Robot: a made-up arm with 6 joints.
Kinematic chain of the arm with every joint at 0, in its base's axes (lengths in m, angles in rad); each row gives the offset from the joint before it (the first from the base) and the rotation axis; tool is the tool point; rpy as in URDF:
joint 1: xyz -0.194 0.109 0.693 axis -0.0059 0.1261 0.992
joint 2: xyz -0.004 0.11 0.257 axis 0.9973 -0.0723 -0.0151
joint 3: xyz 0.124 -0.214 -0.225 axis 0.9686 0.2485 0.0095
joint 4: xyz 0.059 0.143 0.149 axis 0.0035 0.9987 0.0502
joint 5: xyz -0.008 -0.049 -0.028 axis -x
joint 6: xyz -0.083 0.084 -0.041 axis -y
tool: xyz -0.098 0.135 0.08 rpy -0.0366 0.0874 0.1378
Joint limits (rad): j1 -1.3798..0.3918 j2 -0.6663..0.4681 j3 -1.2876..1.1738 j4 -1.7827..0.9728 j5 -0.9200..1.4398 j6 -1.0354..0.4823
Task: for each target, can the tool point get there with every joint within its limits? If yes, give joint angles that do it. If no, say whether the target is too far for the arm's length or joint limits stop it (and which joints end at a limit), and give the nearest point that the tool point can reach.
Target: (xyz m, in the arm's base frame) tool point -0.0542 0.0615 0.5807
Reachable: yes | joints -0.9966 0.0142 -0.1026 -0.4650 1.1856 0.1907
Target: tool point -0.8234 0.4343 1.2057
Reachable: no: joint limits stop it (at a limit: joint 1, joint 3, joint 4, joint 5, joint 6) | nearest point -0.4811 0.1763 1.1034 | short by 0.441 m
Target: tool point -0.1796 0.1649 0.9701
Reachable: yes | joints -1.0808 0.3328 0.6263 0.4579 0.8081 -0.2374
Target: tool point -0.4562 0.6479 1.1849
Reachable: no: joint limits stop it (at a limit: joint 1, joint 2, joint 4, joint 6) | nearest point -0.2622 0.4679 0.9601 | short by 0.347 m
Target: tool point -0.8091 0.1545 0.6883
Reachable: no: joint limits stop it (at a limit: joint 1, joint 2, joint 3, joint 6) | nearest point -0.5545 0.0640 0.7294 | short by 0.273 m
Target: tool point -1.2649 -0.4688 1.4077
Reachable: no: too far | nearest point -0.5279 -0.2054 1.1373 | short by 0.828 m
